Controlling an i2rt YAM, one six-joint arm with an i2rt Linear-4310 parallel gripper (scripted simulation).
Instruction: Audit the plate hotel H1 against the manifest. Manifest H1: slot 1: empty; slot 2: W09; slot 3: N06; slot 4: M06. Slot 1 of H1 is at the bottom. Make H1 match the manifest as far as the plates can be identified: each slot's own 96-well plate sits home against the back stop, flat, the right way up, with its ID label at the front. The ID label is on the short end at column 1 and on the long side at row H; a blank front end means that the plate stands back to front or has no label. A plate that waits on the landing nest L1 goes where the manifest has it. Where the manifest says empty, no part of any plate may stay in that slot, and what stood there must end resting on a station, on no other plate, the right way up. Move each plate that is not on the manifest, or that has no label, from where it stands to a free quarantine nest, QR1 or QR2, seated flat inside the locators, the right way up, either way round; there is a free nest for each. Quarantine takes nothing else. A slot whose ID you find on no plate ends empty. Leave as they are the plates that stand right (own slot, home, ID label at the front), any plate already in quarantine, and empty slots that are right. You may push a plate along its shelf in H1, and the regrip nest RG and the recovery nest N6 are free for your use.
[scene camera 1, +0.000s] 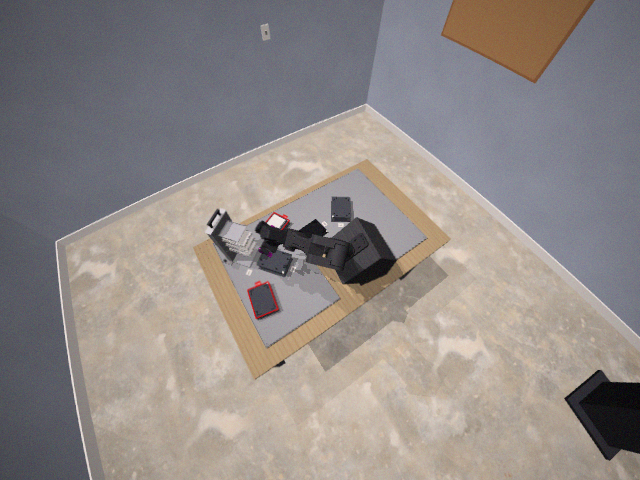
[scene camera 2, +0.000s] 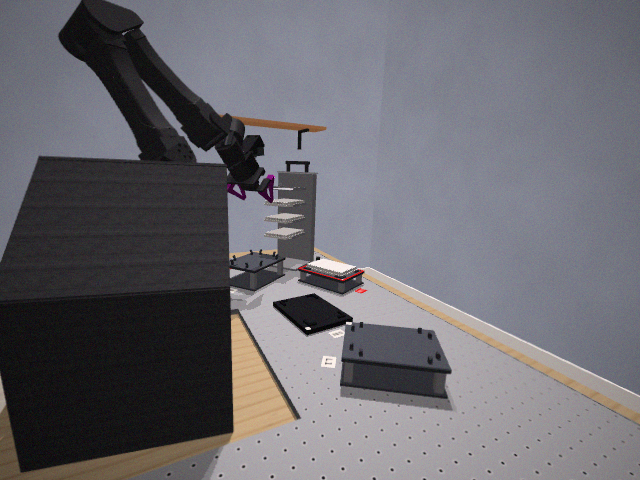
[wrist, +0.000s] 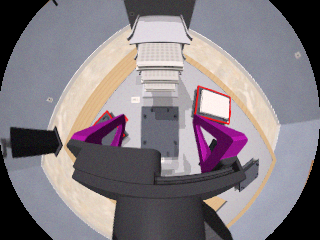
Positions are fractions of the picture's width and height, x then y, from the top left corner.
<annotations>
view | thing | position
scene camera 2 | my gripper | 0.40, 0.42
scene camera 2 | plate hotel H1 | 0.47, 0.52
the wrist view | my gripper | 0.50, 0.49
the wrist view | top shelf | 0.47, 0.12
</annotations>
